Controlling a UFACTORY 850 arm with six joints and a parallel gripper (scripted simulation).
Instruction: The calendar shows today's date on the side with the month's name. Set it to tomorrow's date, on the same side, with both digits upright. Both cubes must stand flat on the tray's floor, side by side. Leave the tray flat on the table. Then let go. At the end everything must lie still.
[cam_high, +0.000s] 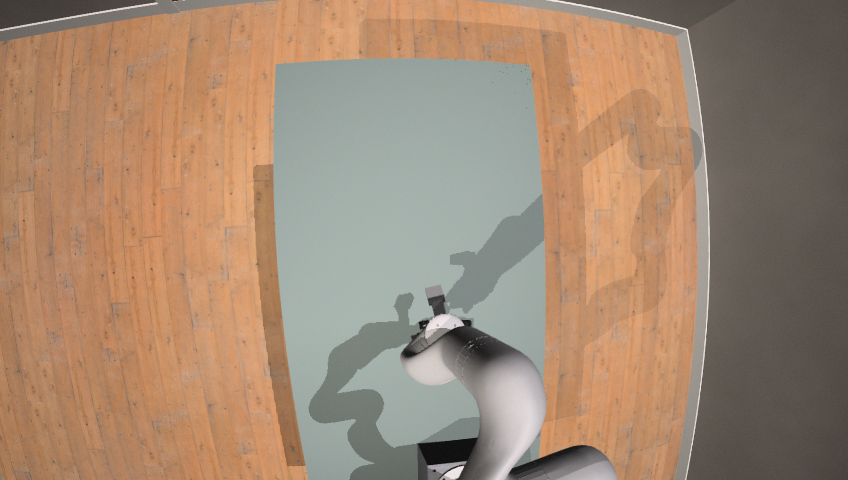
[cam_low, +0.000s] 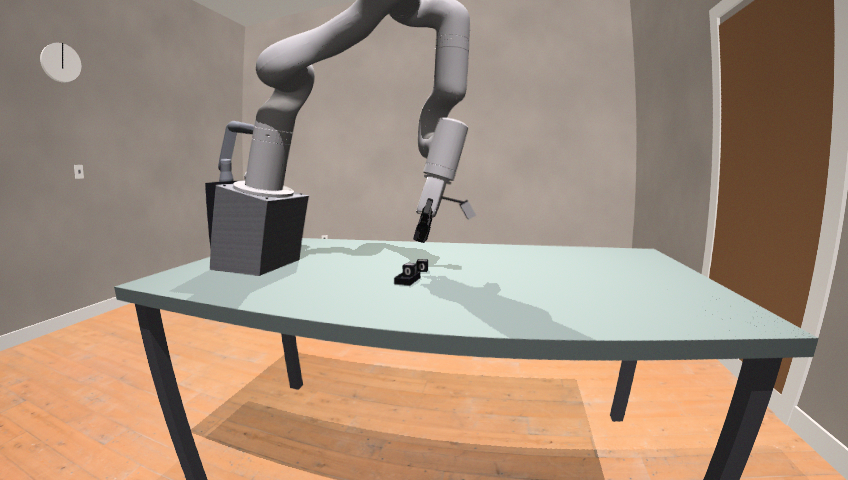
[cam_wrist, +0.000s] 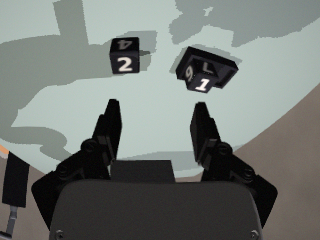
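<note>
The black cube lies 1 cm behind my hand, 3 cm to the left of it and 9 cm below it. Round my hand: black tray 2 cm behind, 8 cm to the right, 10 cm below.
</note>
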